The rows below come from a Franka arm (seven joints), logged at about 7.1 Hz.
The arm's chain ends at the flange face. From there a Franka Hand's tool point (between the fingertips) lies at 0.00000 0.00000 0.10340 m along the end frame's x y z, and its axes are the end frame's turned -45 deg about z.
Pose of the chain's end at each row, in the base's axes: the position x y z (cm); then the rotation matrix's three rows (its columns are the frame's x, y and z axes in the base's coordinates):
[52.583, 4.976, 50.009], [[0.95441, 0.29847, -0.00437], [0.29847, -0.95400, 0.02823], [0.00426, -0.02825, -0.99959]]
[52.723, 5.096, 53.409], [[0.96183, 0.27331, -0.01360], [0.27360, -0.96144, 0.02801], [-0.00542, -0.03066, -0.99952]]
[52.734, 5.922, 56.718], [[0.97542, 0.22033, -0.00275], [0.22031, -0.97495, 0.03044], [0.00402, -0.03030, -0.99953]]
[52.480, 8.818, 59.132], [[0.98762, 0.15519, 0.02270], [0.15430, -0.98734, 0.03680], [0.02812, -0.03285, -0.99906]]
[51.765, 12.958, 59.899], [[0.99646, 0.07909, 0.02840], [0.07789, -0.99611, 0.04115], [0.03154, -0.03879, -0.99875]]
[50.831, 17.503, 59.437], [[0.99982, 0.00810, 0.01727], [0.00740, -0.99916, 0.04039], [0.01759, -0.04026, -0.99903]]
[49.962, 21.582, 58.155], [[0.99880, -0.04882, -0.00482], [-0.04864, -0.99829, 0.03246], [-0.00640, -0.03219, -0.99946]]
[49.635, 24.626, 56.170], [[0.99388, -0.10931, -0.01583], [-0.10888, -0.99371, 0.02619], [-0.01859, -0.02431, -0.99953]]
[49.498, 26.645, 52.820], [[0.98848, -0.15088, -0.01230], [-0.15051, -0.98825, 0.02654], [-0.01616, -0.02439, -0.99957]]
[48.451, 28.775, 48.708], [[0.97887, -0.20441, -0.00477], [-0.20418, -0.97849, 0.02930], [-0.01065, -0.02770, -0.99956]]
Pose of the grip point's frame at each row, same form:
[52.538, 5.268, 39.673], [[0.46382, 0.88592, -0.00437], [0.88563, -0.46353, 0.02823], [0.02299, -0.01696, -0.99959]]
[52.582, 5.386, 43.074], [[0.48686, 0.87338, -0.01360], [0.87331, -0.48638, 0.02801], [0.01785, -0.02551, -0.99952]]
[52.706, 6.237, 46.383], [[0.53393, 0.84552, -0.00275], [0.84518, -0.53361, 0.03044], [0.02427, -0.01858, -0.99953]]
[52.715, 9.199, 48.802], [[0.58862, 0.80809, 0.02270], [0.80726, -0.58905, 0.03680], [0.04311, -0.00334, -0.99906]]
[52.059, 13.383, 49.572], [[0.64868, 0.76053, 0.02840], [0.75943, -0.64928, 0.04115], [0.04973, -0.00513, -0.99875]]
[51.010, 17.921, 49.107], [[0.70125, 0.71271, 0.01727], [0.71175, -0.70128, 0.04039], [0.04091, -0.01603, -0.99903]]
[49.912, 21.918, 47.821], [[0.74078, 0.67174, -0.00482], [0.67150, -0.74029, 0.03246], [0.01824, -0.02729, -0.99946]]
[49.471, 24.897, 45.835], [[0.78007, 0.62549, -0.01583], [0.62567, -0.77965, 0.02619], [0.00404, -0.03033, -0.99953]]
[49.371, 26.919, 42.484], [[0.80565, 0.59227, -0.01230], [0.59237, -0.80522, 0.02654], [0.00582, -0.02867, -0.99957]]
[48.402, 29.078, 38.373], [[0.83671, 0.54763, -0.00477], [0.54752, -0.83627, 0.02930], [0.01206, -0.02712, -0.99956]]

